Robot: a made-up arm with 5 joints.
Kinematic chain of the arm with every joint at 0, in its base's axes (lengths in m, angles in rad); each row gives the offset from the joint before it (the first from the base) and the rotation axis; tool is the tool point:
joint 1: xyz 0 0 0.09 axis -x
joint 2: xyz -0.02 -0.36 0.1 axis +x
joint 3: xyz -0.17 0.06 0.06 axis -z
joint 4: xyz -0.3 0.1 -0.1 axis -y
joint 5: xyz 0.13 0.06 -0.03 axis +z
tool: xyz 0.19 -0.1 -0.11
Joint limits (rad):
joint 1: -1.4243..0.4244
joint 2: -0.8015..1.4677
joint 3: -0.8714..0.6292
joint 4: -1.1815..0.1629
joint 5: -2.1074..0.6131
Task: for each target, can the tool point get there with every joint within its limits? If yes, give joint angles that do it. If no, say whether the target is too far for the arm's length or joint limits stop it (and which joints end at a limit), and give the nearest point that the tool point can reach.
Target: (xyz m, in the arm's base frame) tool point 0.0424 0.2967 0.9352
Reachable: no: joint limits stop it (at a limit: joint 2, joint 3, joint 5) | nearest point -0.2968 0.1438 0.4995 | short by 0.573 m
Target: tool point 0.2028 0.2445 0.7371
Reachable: no: joint limits stop it (at a limit: joint 1, joint 2, joint 5) | nearest point -0.0814 0.0102 0.4049 | short by 0.496 m
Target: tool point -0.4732 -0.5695 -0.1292
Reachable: yes | joints -0.4612 -0.5219 -0.6460 -0.8118 -1.5528
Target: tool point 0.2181 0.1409 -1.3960
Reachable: no: too far | nearest point -0.3572 -0.0415 -0.6083 | short by 0.992 m
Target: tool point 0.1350 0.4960 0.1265
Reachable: no: joint limits stop it (at a limit: joint 1, joint 3, joint 5) | nearest point -0.1694 0.2398 -0.0231 | short by 0.425 m
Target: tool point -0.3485 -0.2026 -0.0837
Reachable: yes | joints -0.4230 0.3025 0.2480 -0.1152 -0.9145
